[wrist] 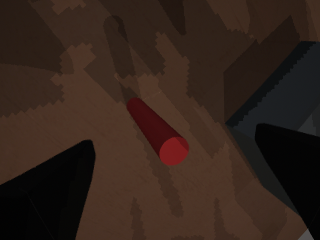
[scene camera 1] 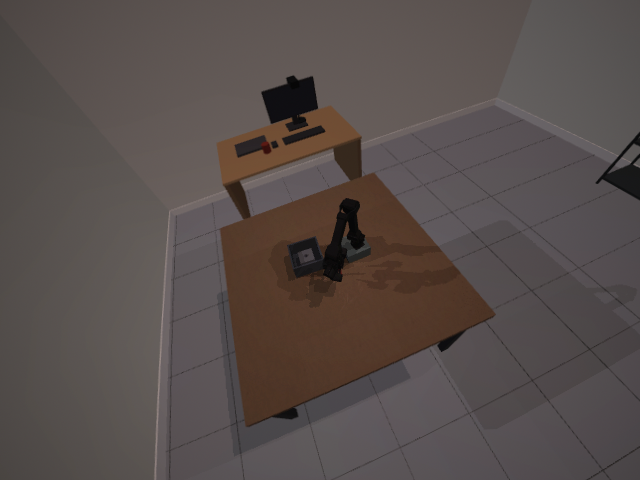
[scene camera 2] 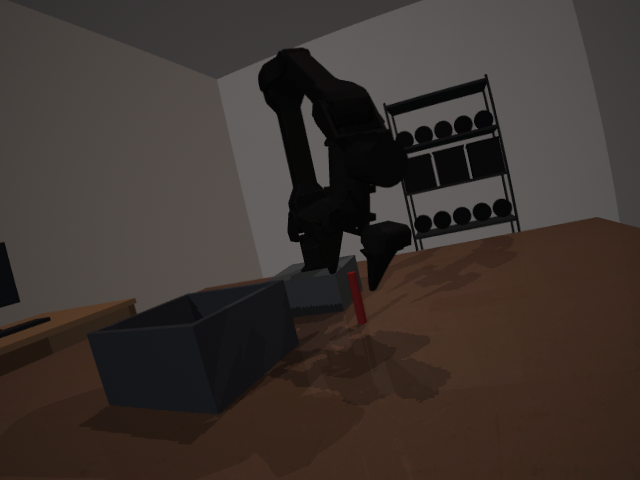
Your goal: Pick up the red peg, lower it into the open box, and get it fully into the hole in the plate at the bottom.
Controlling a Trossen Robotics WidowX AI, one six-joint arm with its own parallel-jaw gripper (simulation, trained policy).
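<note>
I can see my gripper, and the wrist view shows it to me as well. There is a dark box in my sight too, and a red peg.
</note>
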